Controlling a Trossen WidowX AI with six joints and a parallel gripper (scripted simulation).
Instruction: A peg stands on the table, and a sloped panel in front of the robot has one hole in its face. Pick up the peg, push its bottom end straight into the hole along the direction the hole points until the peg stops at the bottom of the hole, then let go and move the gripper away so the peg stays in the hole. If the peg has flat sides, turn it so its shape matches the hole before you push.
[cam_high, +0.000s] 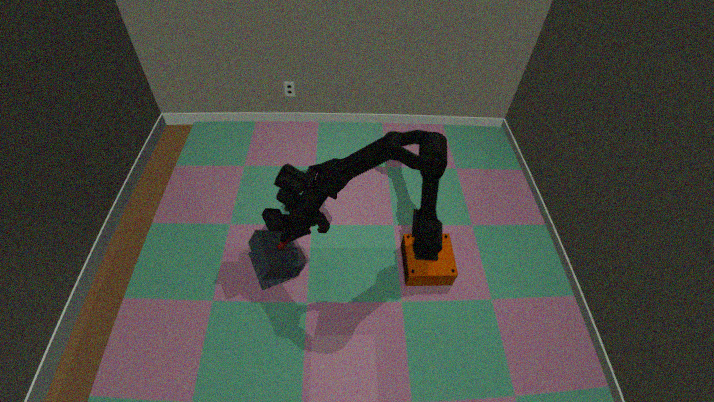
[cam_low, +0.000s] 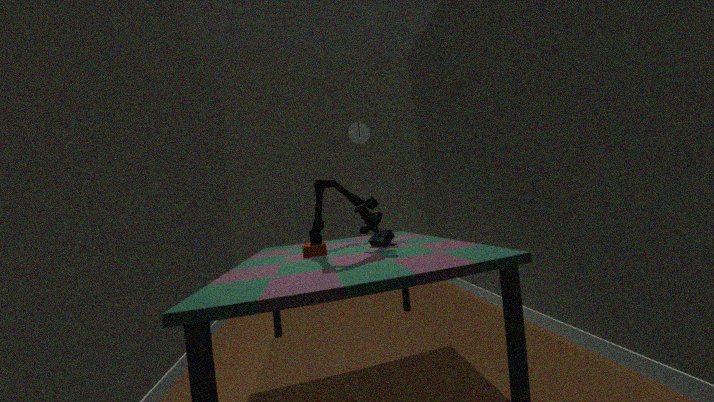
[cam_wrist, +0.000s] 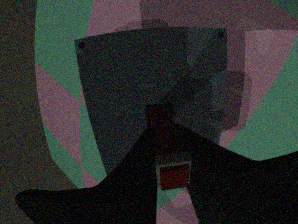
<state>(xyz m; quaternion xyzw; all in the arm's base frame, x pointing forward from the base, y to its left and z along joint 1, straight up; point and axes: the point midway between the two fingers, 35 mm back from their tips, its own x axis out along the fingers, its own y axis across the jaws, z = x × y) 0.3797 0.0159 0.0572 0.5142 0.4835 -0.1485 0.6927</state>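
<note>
The sloped panel is 2 cm ahead of my gripper tip, 2 cm to the left of it and 4 cm below it. The rest, counted from my gripper tip: peg: 1 cm behind, 1 cm above.
</note>
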